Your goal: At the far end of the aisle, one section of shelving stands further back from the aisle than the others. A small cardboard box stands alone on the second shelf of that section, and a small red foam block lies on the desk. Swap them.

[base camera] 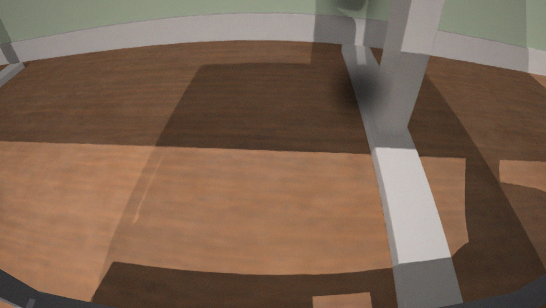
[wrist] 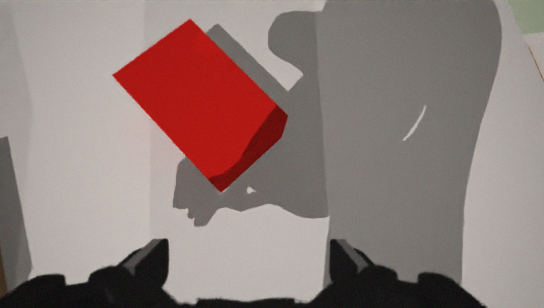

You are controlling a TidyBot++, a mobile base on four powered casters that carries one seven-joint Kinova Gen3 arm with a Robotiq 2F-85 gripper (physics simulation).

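Frame: origin at the arm's base, x back, y left, z down, level; centimetres.
Where they show: gripper, fingertip midpoint: (wrist: 250, 256).
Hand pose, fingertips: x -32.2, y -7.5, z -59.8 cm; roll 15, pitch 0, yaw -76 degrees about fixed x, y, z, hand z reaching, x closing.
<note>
After its pixels a point has its place.
The red foam block (wrist: 195, 100) @(x -41.6, y -6.3, z -59.8 cm) lies on the pale desk top (wrist: 75, 100) @(x -45.7, y 2.8, z -55.4 cm) in the wrist view, turned diagonally, left of the middle and in the upper part. My gripper (wrist: 250, 256) @(x -32.2, y -7.5, z -59.8 cm) is wide open and empty, with its two black fingertips at the bottom of the view. The block is beyond the fingertips and apart from them. A thin brown sliver (wrist: 2, 280) @(x -34.3, y 8.0, z -55.6 cm), which looks like the edge of the cardboard box, shows at the lower left edge, with a dark shadow beside it. The shelving does not show in either view.
In the base camera view a grey upright leg (base camera: 410, 65) @(x -47.1, y -20.4, z 23.1 cm) stands on a long pale foot bar (base camera: 412, 200) on the wooden floor (base camera: 250, 200) @(x -35.4, y 3.5, z 39.6 cm), right of the middle. A green wall with a pale baseboard (base camera: 225, 27) @(x -93.7, y 14.8, z 35.1 cm) runs behind. Part of another bar (base camera: 11, 74) @(x -85.4, y 97.8, z 38.4 cm) shows at the left edge.
</note>
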